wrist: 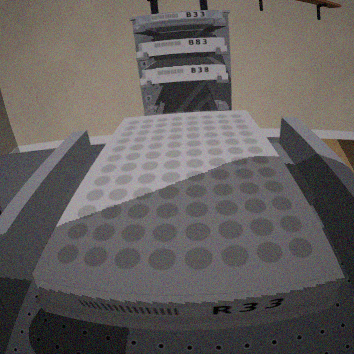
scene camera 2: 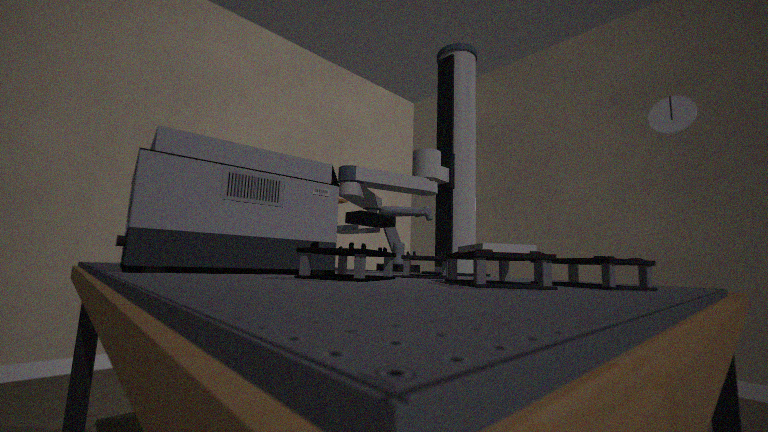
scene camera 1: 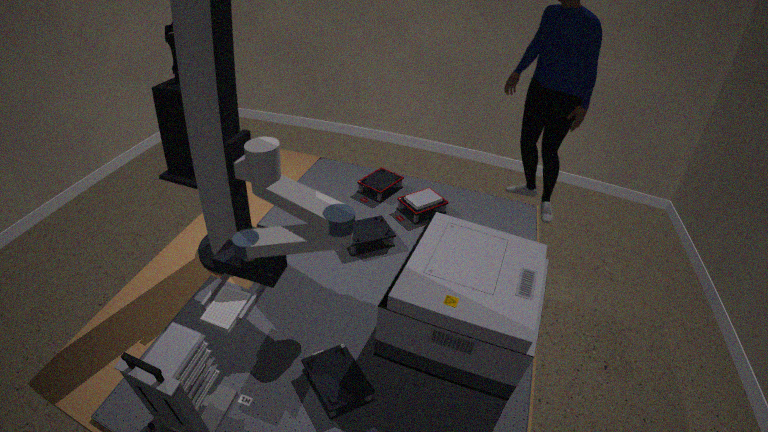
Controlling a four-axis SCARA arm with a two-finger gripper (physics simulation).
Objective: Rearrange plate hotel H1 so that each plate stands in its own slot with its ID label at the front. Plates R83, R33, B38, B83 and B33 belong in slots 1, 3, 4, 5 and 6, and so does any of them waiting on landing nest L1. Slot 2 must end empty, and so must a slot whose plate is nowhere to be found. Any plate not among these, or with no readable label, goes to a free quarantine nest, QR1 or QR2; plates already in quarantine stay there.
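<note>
My gripper [scene camera 1: 228, 307] [wrist: 183, 137] is shut on plate R33 [scene camera 1: 222, 314] [wrist: 200, 220], which looks level, its label toward the wrist camera. Hotel H1 [scene camera 1: 171, 394] [wrist: 225, 95] stands beyond it, apart from the plate. Its labels read, from the top, B33 [wrist: 195, 15], B83 [wrist: 197, 42] and B38 [wrist: 199, 70]. The space directly below B38 looks open; lower slots are hidden behind R33. Two red-rimmed nests stand at the back: one bare [scene camera 1: 380, 180], the other [scene camera 1: 444, 203] bearing a white plate [scene camera 1: 424, 198] [scene camera 2: 499, 248] with no readable label.
A dark nest [scene camera 1: 373, 229] stands beyond the arm's elbow, and another dark stand [scene camera 1: 338, 378] is nearer the camera, right of H1. A large grey instrument [scene camera 1: 467, 263] [scene camera 2: 230, 204] is at the right. The arm's column [scene camera 1: 198, 123] [scene camera 2: 464, 145] rises behind. A person [scene camera 1: 569, 59] stands beyond the table.
</note>
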